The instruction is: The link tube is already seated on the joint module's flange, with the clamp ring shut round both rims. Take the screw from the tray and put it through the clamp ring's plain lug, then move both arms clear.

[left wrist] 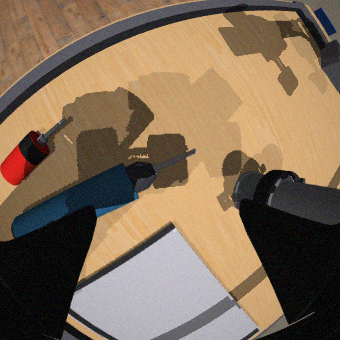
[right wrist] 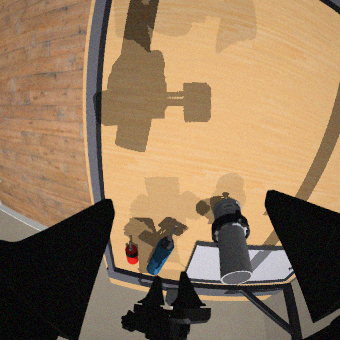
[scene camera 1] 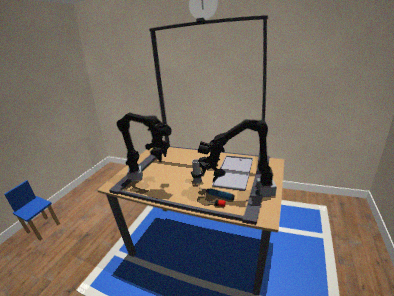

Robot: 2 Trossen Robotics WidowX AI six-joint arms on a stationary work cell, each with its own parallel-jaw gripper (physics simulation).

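Frame: origin at the left arm's base, x ahead, y left, z up, level; millimetres.
Seen in the pictures: left gripper, fingertip midpoint: (left wrist: 168, 210) (right wrist: 169, 273) (scene camera 1: 208, 178); right gripper, fingertip midpoint: (right wrist: 191, 203) (scene camera 1: 163, 159); left arm's base at its link origin: (scene camera 1: 266, 182); right arm's base at its link origin: (scene camera 1: 134, 169).
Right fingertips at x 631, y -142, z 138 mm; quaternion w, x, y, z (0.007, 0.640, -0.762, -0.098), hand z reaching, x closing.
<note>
Offsets run from my right fingertips to a thing's top centre. "spot": to the spot under its first point.
The grey link tube {205 mm back, 37 mm right, 48 mm down} (scene camera 1: 196, 165) (left wrist: 312, 202) (right wrist: 234, 255) stands upright on the joint module {205 mm back, 37 mm right, 144 mm down} (left wrist: 245, 189) (right wrist: 227, 204), with the black clamp ring {spot: 204 mm back, 0 mm left, 140 mm down} (left wrist: 269, 184) (right wrist: 221, 225) round the joint. The pale tray {475 mm back, 118 mm right, 192 mm down} (scene camera 1: 230, 180) (left wrist: 135, 290) (right wrist: 206, 264) lies to the right of the tube in the scene view. A tiny dark speck near its far edge there may be the screw {549 mm back, 281 mm right, 194 mm down} (scene camera 1: 240, 160); it does not show in the left wrist view. My left gripper (scene camera 1: 210, 171) (left wrist: 168, 210) (right wrist: 169, 273) is open and empty, above the table between tube and tray. My right gripper (scene camera 1: 159, 155) (right wrist: 191, 203) is open and empty, high at the left.
A blue power screwdriver {spot: 342 mm back, 170 mm left, 176 mm down} (scene camera 1: 220, 194) (left wrist: 80, 200) (right wrist: 160, 256) and a red-handled screwdriver {315 mm back, 227 mm left, 174 mm down} (scene camera 1: 220, 203) (left wrist: 24, 159) (right wrist: 132, 254) lie near the table's front edge. Dark rails (scene camera 1: 175, 206) edge the table. A tall black frame (scene camera 1: 264, 70) rises behind it.
</note>
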